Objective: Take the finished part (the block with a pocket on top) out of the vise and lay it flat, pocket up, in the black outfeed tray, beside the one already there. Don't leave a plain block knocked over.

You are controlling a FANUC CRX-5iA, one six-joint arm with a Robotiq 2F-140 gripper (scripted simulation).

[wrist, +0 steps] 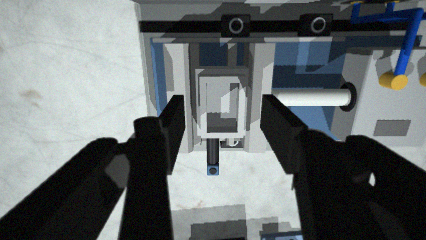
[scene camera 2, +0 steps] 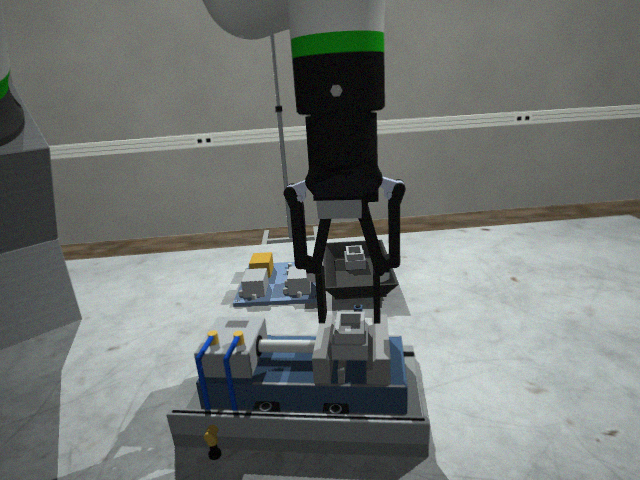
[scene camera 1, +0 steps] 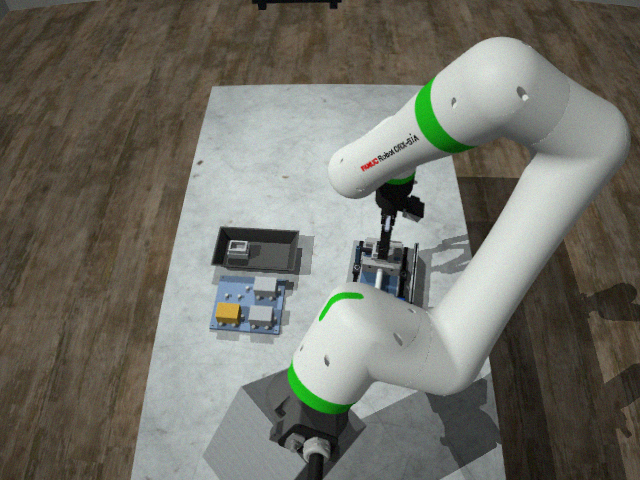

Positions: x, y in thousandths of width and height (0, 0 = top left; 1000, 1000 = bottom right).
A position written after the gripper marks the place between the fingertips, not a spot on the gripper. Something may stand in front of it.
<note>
In view: the gripper (scene camera 2: 546, 661), a part (wrist: 520, 381), a blue fixture plate (scene camera 1: 365, 595) and a blue vise (scene camera 2: 426, 766).
The gripper also shows in the wrist view (wrist: 522, 465) and in scene camera 1 (scene camera 1: 599, 518). The blue fixture plate is seen too in scene camera 2 (scene camera 2: 429, 616). The blue vise also shows in the wrist view (wrist: 698, 273).
</note>
